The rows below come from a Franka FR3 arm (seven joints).
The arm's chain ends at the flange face. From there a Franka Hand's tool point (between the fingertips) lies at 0.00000 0.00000 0.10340 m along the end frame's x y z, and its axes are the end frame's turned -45 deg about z.
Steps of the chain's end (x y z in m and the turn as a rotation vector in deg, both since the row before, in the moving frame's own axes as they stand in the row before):
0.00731 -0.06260 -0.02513 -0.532 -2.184 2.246
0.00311 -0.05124 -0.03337 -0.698 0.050 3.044
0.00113 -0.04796 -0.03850 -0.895 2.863 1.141
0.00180 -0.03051 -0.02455 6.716 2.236 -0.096
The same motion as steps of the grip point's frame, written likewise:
0.04601 -0.04127 -0.02521 1.168 -1.921 2.246
0.03758 -0.03310 -0.03338 -0.529 -0.458 3.044
0.03717 -0.02830 -0.03864 -2.657 1.392 1.141
0.03424 -0.02601 -0.02534 3.168 6.330 -0.096

